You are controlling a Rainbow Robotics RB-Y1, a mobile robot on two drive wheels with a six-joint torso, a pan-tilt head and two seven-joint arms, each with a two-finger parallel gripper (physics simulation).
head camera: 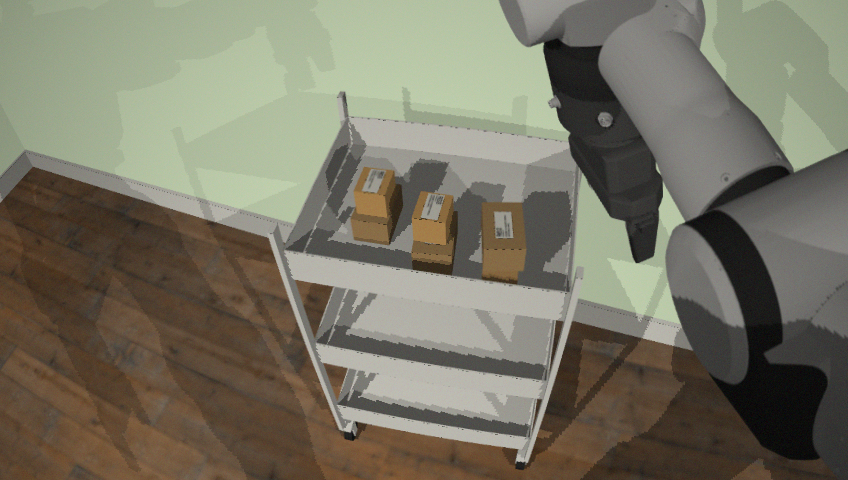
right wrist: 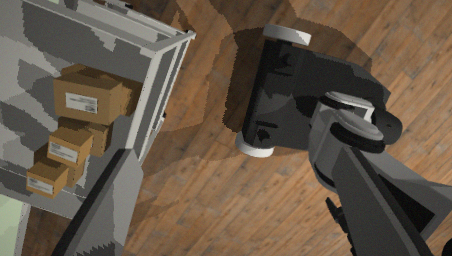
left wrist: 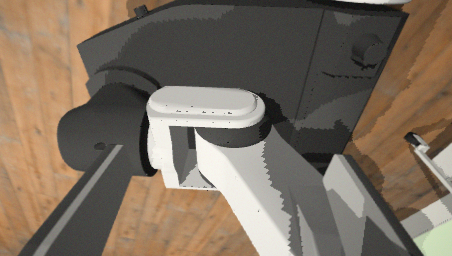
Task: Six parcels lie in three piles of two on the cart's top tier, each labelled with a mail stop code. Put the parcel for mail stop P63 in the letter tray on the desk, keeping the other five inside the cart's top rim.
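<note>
Three piles of two brown parcels stand on the cart's top tier. The left pile's upper parcel, the middle pile's upper parcel and the larger right pile's upper parcel bear white labels, too small to read. Lower parcels show partly beneath. My right gripper is open and empty, to the right of the cart in the head view. My left gripper is open and empty, away from the parcels. The desk and letter tray do not show.
The cart has raised rim walls, corner posts and two lower tiers. A green wall stands behind it. My dark wheeled base stands on the wooden floor.
</note>
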